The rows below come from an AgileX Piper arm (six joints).
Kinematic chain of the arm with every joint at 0, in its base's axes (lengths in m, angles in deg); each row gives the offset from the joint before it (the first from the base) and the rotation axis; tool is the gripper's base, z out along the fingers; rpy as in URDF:
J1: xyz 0 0 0.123 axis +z
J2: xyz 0 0 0 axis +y
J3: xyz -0.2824 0 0.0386 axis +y
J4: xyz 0.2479 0 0.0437 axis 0.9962 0 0.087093
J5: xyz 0 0 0 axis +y
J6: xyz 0.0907 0 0.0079 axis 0.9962 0 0.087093
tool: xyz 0 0 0 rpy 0 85.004 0
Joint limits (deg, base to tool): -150..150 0..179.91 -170..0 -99.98..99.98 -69.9..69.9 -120..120
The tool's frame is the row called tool.
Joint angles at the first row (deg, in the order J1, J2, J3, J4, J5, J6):
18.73, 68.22, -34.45, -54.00, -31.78, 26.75
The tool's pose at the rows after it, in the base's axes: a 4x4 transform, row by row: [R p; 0 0 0 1], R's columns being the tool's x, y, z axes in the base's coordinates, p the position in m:
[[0.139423 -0.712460 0.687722 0.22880], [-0.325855 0.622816 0.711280 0.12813], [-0.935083 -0.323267 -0.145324 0.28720], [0 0 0 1]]
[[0.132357 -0.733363 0.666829 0.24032], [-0.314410 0.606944 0.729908 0.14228], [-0.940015 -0.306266 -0.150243 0.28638], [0 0 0 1]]
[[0.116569 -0.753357 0.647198 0.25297], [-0.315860 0.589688 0.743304 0.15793], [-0.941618 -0.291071 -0.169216 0.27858], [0 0 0 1]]
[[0.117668 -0.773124 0.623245 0.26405], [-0.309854 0.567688 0.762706 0.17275], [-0.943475 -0.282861 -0.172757 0.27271], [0 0 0 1]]
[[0.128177 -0.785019 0.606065 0.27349], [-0.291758 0.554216 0.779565 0.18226], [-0.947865 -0.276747 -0.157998 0.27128], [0 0 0 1]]
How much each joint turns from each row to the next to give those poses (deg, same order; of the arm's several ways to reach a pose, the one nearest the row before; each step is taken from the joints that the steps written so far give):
2.15, 3.50, -3.17, 0.37, 0.39, -0.50
2.01, 3.77, -2.98, 1.19, -0.01, -0.26
2.06, 4.61, -2.62, 2.06, 0.04, -1.59
1.54, 4.13, -2.70, 1.15, -0.93, -1.11
0.52, 2.91, -2.42, 0.36, -1.53, -0.24

